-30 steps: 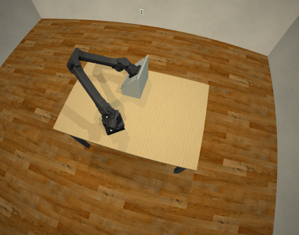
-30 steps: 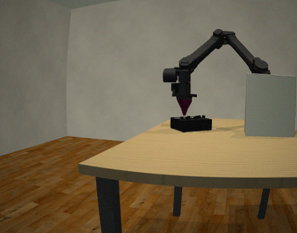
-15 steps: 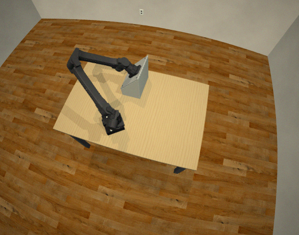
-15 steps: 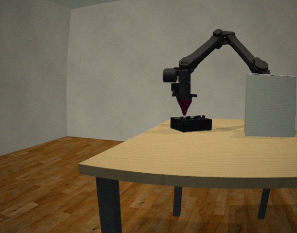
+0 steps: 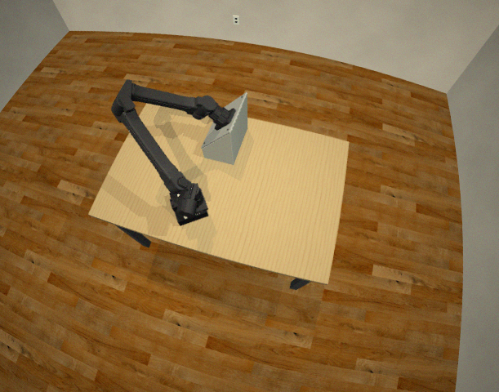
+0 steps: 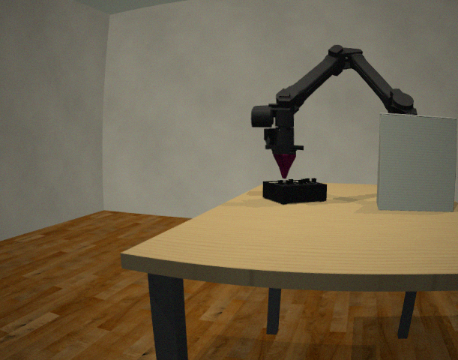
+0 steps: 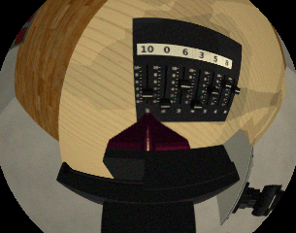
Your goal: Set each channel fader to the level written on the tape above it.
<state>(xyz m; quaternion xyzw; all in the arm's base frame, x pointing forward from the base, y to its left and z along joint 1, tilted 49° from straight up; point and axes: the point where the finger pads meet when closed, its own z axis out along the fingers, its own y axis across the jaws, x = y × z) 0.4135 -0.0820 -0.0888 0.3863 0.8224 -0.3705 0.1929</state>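
Now: the fader cap 2 cm ahead of my hand, 2 cm to the right of it and 2 cm below it. Also, from my hand: master cap: 8 cm behind, 12 cm to the right, 2 cm below.
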